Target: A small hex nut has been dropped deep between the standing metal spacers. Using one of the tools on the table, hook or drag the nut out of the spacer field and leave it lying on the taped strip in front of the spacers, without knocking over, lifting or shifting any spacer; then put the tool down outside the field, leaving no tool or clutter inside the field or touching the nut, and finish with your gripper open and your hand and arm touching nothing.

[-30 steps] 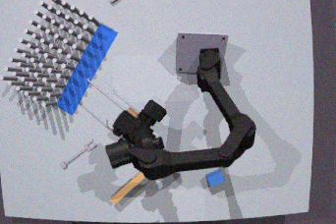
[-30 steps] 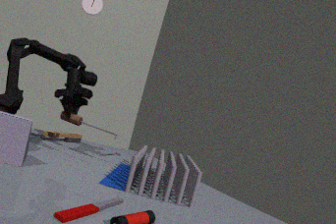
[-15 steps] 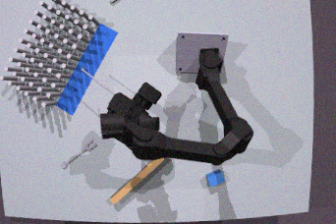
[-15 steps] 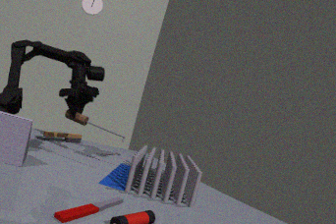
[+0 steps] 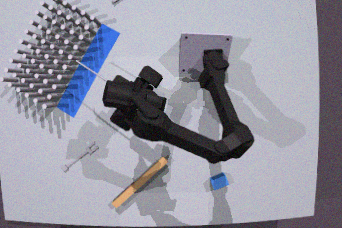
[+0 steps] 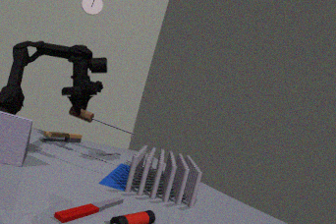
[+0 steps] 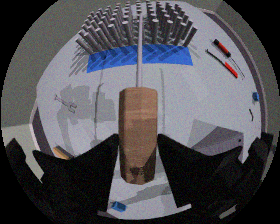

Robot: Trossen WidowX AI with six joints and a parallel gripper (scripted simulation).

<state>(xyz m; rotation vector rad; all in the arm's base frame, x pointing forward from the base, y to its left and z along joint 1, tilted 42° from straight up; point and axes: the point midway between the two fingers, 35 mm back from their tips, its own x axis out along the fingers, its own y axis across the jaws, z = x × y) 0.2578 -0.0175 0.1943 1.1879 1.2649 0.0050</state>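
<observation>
The blue taped strip is 180 mm below my gripper tip, 180 mm ahead of it and 100 mm to the right of it. Round my gripper tip: wrench 240 mm ahead, 220 mm to the left, 170 mm below; hex nut 290 mm ahead, 230 mm to the right, 170 mm below; brown-handled hook tool 80 mm ahead, 60 mm to the right, 10 mm below.
</observation>
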